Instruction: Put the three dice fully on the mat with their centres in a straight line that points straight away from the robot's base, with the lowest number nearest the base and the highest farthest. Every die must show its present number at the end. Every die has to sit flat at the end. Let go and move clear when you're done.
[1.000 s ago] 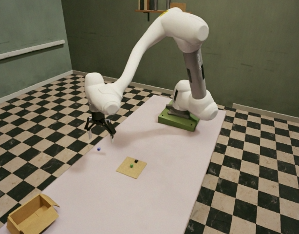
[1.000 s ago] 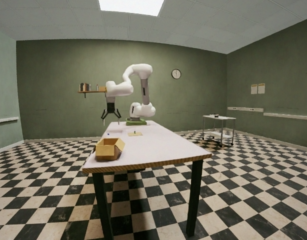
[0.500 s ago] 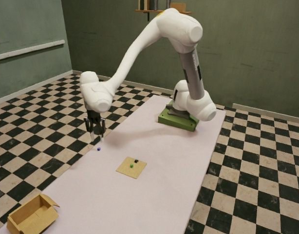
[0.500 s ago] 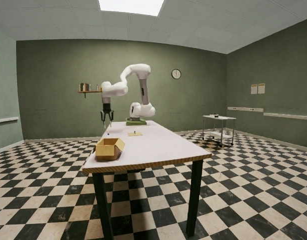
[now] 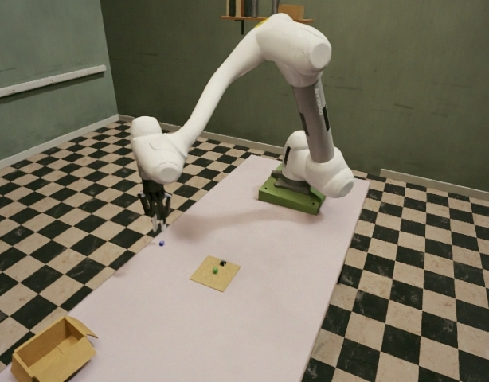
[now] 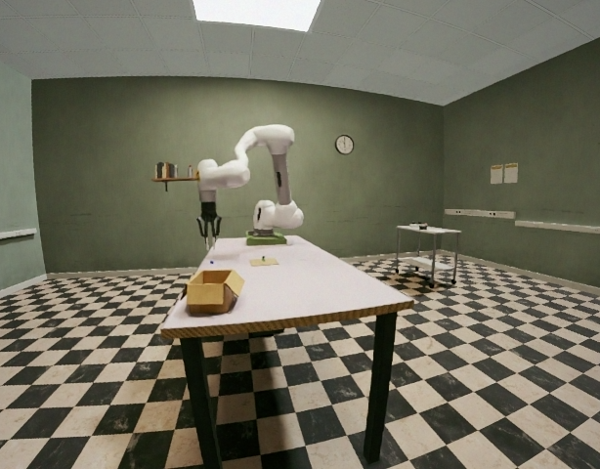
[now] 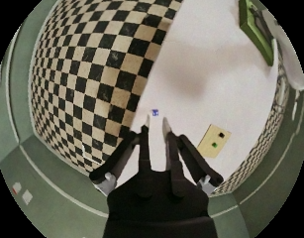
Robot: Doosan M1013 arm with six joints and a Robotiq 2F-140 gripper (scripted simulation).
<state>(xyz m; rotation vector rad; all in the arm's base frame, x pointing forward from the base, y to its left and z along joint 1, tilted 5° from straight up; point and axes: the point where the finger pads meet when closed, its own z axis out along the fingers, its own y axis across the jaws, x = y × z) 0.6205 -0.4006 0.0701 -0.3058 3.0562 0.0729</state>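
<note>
The blue die lies 100 mm below my hand. The rest, counted from my hand: green die 270 mm to the left, 100 mm below, 60 mm ahead; black die 280 mm to the left, 100 mm below, 10 mm ahead; yellow mat 270 mm to the left, 110 mm below, 60 mm ahead.
</note>
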